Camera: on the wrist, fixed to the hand. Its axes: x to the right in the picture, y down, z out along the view.
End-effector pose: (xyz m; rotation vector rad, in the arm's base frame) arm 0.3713 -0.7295 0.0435 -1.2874 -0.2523 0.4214
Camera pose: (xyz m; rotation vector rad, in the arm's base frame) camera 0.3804 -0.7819 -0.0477 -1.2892 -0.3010 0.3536
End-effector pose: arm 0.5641 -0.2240 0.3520 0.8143 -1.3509 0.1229
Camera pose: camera 0.5825 -0.1231 0.3768 0.8508 -1.3149 0.0546
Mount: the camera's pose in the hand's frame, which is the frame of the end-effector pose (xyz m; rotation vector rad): -0.0101 0.0748 -0.0738 -0.0153 0.0032 -0.0755
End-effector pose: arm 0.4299 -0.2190 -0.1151 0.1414 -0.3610 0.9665
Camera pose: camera 0.3805 -0.1642 -0.1906 0.1386 -0.3577 0.8892
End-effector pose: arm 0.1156 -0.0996 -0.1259 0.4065 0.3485 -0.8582
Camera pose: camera 0.1584 -0.0139 -0.1702 0.3825 0.3751 -0.9281
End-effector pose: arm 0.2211 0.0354 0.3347 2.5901 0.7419 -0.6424
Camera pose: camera 0.2797 0.0060 0.4174 2.5602 0.8458 -0.6525
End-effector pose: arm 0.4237 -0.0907 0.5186 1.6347 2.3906 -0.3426
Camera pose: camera 0.4932 -0.0500 0.5868 1.5426 2.4558 -0.3342
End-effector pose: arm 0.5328 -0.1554 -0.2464 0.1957 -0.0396 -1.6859
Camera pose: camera 0.6186 -0.1483 -0.3075 0.1904 -0.0171 -1.7606
